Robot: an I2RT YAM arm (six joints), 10 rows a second.
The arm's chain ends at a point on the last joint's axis. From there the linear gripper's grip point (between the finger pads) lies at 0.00 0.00 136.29 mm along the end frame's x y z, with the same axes.
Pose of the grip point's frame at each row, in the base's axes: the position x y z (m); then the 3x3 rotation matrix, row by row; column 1 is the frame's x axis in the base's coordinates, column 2 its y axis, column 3 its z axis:
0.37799 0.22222 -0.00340; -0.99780 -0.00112 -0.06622; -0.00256 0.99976 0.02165; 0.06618 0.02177 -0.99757
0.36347 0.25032 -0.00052; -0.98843 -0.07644 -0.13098; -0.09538 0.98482 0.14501; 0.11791 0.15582 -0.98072
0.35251 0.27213 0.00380; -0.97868 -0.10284 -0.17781; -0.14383 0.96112 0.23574; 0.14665 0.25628 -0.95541
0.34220 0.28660 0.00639; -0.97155 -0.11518 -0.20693; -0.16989 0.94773 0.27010; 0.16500 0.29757 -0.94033
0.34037 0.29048 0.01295; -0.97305 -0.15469 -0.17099; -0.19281 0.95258 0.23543; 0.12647 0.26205 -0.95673
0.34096 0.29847 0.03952; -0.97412 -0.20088 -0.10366; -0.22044 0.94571 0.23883; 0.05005 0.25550 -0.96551
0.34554 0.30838 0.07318; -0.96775 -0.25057 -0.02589; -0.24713 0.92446 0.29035; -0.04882 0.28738 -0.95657
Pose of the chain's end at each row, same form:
0.38702 0.21927 0.13256; -0.99780 -0.00112 -0.06622; -0.00256 0.99976 0.02165; 0.06618 0.02177 -0.99757
0.38132 0.23056 0.13314; -0.98843 -0.07644 -0.13098; -0.09538 0.98482 0.14501; 0.11791 0.15582 -0.98072
0.37674 0.24000 0.13401; -0.97868 -0.10284 -0.17781; -0.14383 0.96112 0.23574; 0.14665 0.25628 -0.95541
0.37040 0.24979 0.13455; -0.97155 -0.11518 -0.20693; -0.16989 0.94773 0.27010; 0.16500 0.29757 -0.94033
0.36367 0.25839 0.14334; -0.97305 -0.15469 -0.17099; -0.19281 0.95258 0.23543; 0.12647 0.26205 -0.95673
0.35509 0.26592 0.17111; -0.97412 -0.20088 -0.10366; -0.22044 0.94571 0.23883; 0.05005 0.25550 -0.96551
0.34907 0.26881 0.20355; -0.96775 -0.25057 -0.02589; -0.24713 0.92446 0.29035; -0.04882 0.28738 -0.95657

